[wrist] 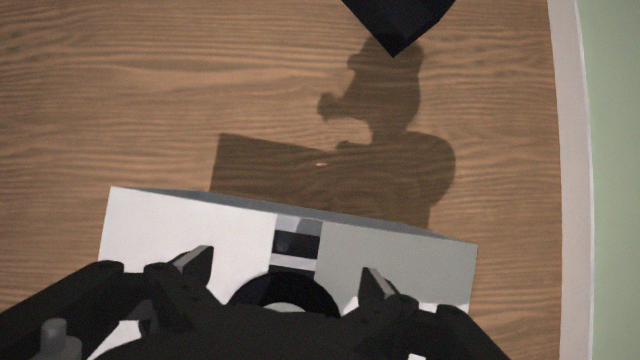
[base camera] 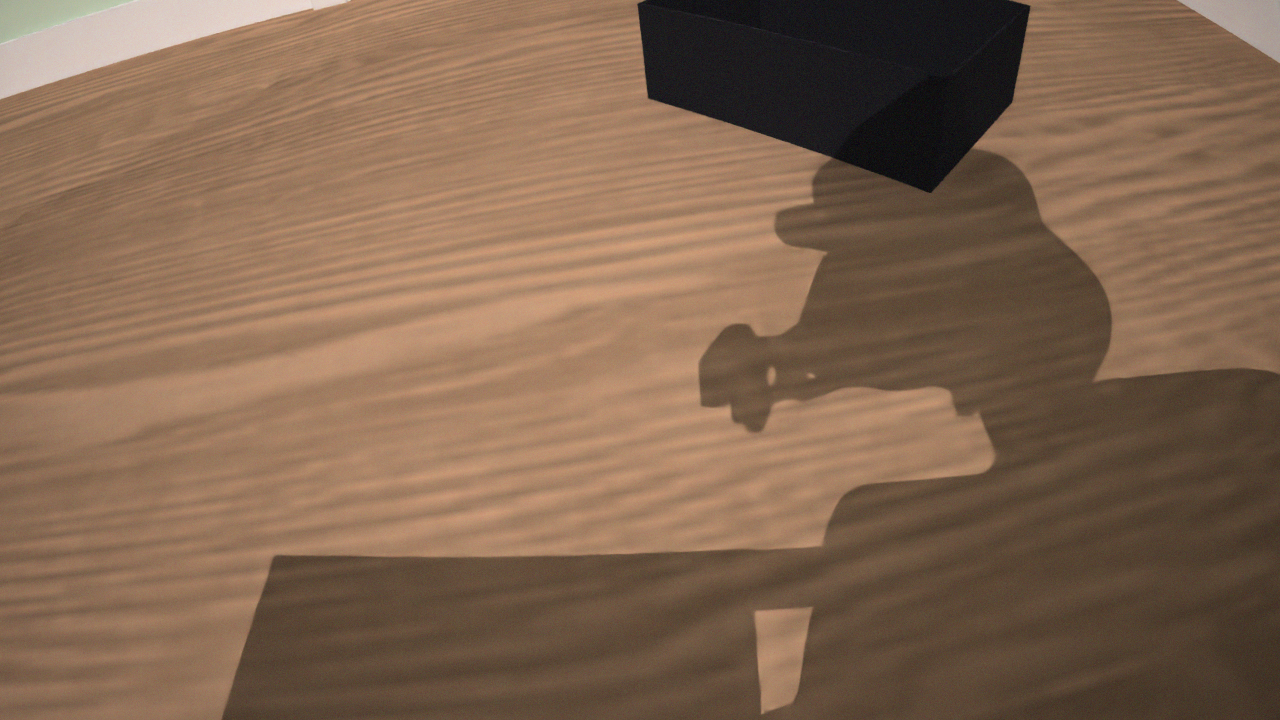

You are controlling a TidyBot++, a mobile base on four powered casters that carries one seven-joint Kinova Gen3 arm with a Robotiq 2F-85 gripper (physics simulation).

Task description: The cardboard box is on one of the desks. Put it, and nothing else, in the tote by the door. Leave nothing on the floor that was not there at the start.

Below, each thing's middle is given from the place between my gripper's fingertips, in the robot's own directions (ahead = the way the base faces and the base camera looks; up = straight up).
Labels:
Right now my hand is 650 mm short of the black tote (base camera: 905,96), 150 mm to the left of it and 530 mm above it.

